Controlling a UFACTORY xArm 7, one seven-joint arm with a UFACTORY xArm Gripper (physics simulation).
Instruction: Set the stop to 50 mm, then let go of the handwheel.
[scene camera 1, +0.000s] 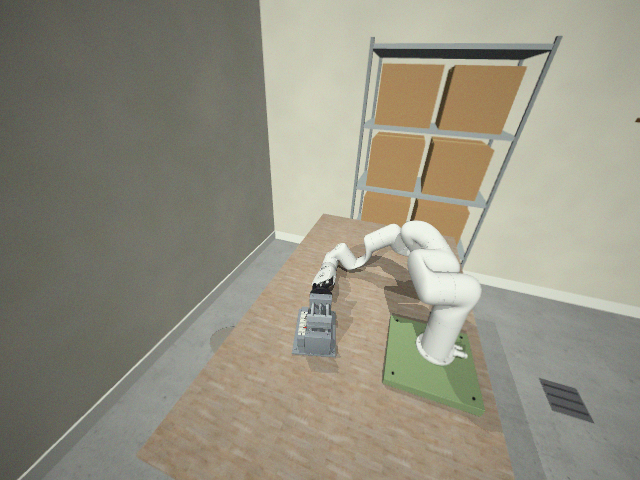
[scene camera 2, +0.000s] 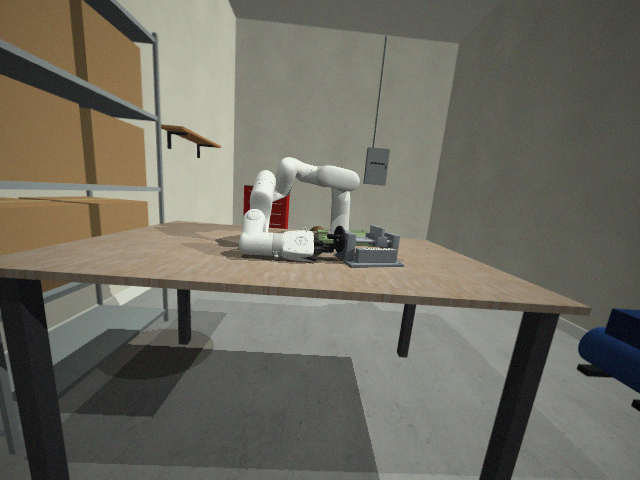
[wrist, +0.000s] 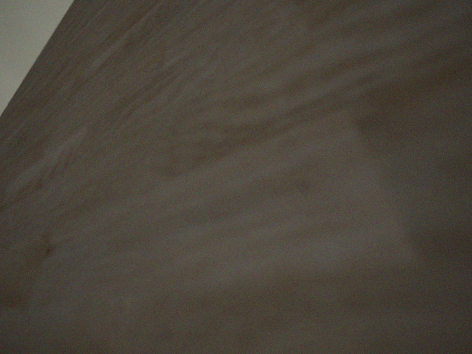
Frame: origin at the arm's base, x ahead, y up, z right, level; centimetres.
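Where they show: gripper, fingertip midpoint: (scene camera 2: 333, 248); arm's base, origin of the base link: (scene camera 1: 434, 348).
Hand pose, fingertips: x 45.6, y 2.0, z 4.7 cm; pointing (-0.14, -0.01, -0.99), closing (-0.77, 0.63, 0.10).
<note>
Each offset is from my fingertips to the top centre of the thing. Level surfaces: height alone.
The grey stop device (scene camera 1: 316, 345) (scene camera 2: 376, 256) stands on the table. Its stop, a grey block {dy +8.0, dx -5.5, dz -15.3 cm} (scene camera 1: 319, 321) on rods, sits between the end plates. A row of pale marks with a small red one runs along one side; the numbers are too small to read. The black handwheel {dy +5.5, dx +2.2, dz +0.3 cm} (scene camera 2: 339, 235) is upright at the device's end facing the arm. My black gripper (scene camera 2: 331, 250) is shut and empty, low beside the handwheel; whether it touches the wheel or its handle I cannot tell. In scene camera 1 its fingertips are hidden. The wrist view shows dim wood grain, without handwheel or fingers.
The wooden table {dy -4.5 cm} (scene camera 1: 248, 408) (scene camera 2: 206, 271) carries the arm's green base plate (scene camera 1: 429, 382). The arm's wrist lies low over the table. A shelf rack (scene camera 1: 366, 87) (scene camera 2: 158, 129) with cardboard boxes stands beyond the table's end. A red cabinet (scene camera 2: 281, 206) stands behind the arm.
</note>
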